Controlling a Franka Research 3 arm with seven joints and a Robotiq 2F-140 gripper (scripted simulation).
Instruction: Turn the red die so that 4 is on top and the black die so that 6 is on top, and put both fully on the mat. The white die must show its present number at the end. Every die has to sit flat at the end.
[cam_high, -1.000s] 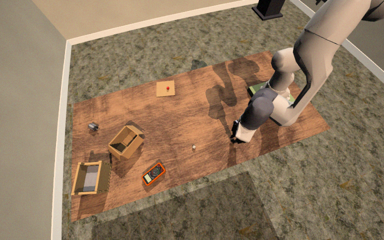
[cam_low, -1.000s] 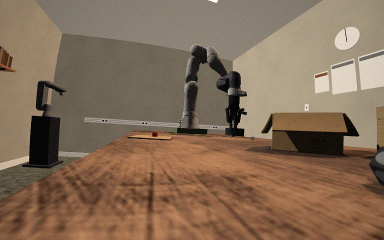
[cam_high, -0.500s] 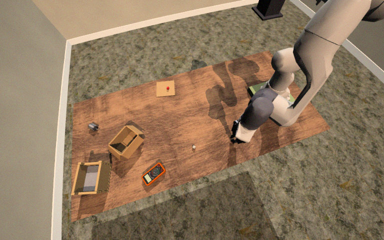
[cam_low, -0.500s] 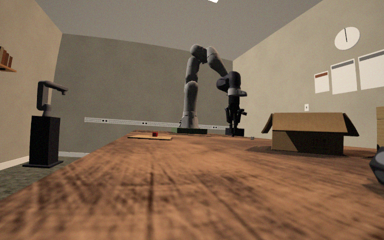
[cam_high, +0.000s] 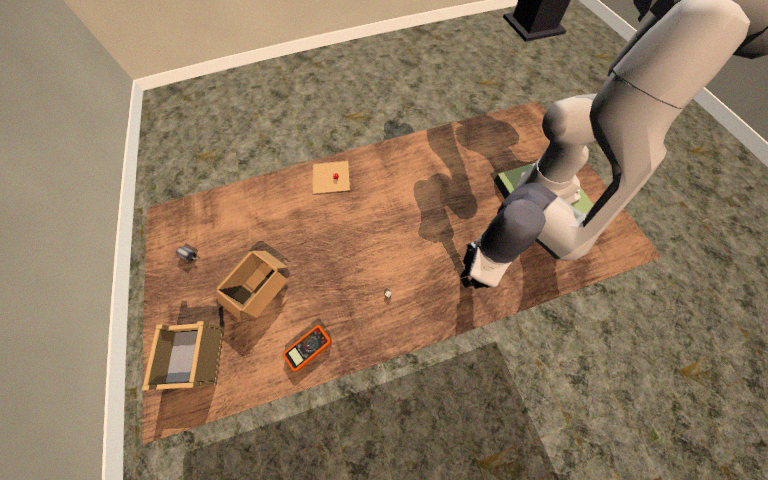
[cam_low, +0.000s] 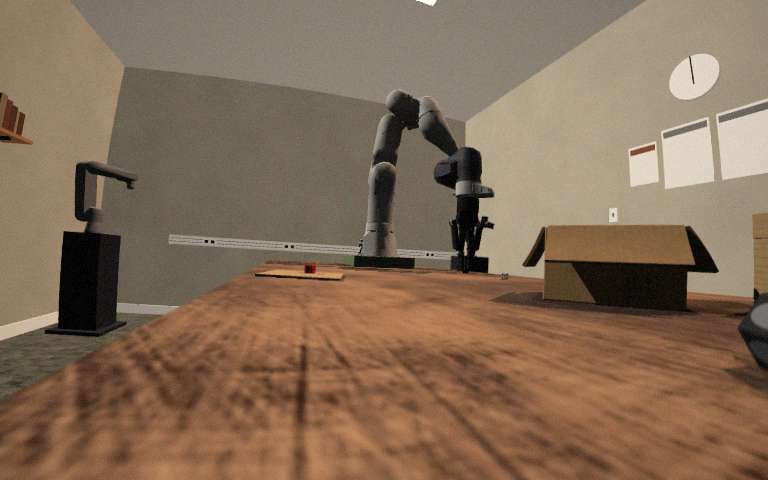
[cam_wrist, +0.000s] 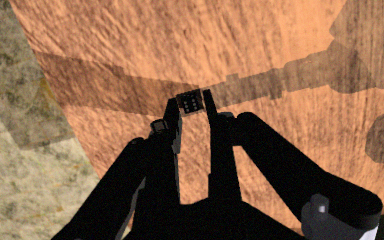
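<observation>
The black die is 3 cm below my hand. Also, from my hand: red die 31 cm ahead, 53 cm to the right, 3 cm below; then white die 25 cm ahead, 3 cm to the right, 3 cm below; then orange multimeter 52 cm ahead, 5 cm to the left, 2 cm below.
</observation>
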